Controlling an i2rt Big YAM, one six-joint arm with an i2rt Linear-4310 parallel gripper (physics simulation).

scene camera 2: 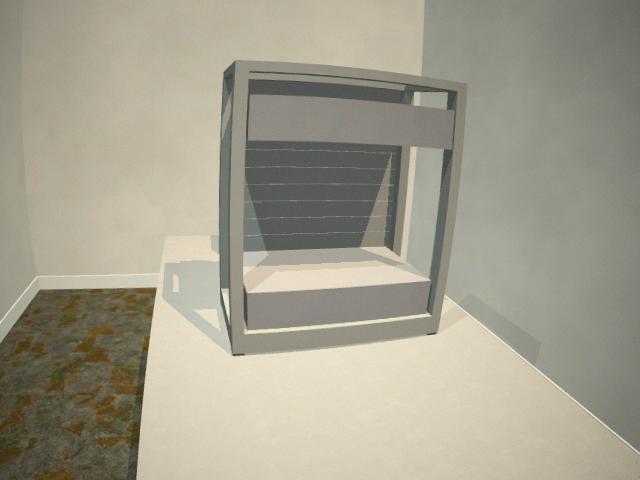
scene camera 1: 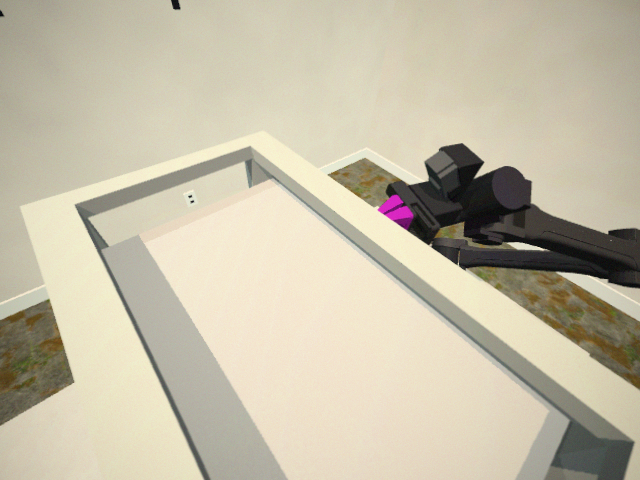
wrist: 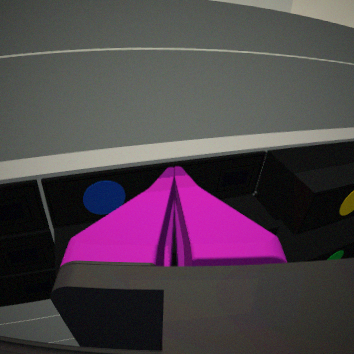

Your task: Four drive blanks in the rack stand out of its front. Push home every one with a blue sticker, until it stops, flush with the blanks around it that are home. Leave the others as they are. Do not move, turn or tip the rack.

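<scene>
The rack [scene camera 1: 356,211] [scene camera 2: 237,206] [wrist: 150,150] stands upright, seen from above and from behind in the scene views. My gripper [scene camera 1: 383,209] [wrist: 173,178] is shut and empty, its magenta fingers at the rack's front. In the wrist view, a dark blank with a blue sticker [wrist: 104,197] lies just under the light rail; the fingertips overlap its face right of the sticker. Contact and its exact depth cannot be told. To the right, a blank with a yellow sticker [wrist: 347,203] stands out. A green sticker [wrist: 336,255] shows lower, partly hidden by the gripper. The fingers cover the blanks below.
A light divider [wrist: 46,205] separates the blue-stickered blank from darker blank fronts [wrist: 17,207] at left. The grey upper panel [wrist: 175,95] rises above the blanks. The rack stands on a pale table [scene camera 2: 361,403]; walls stand behind and to the right in the second scene view.
</scene>
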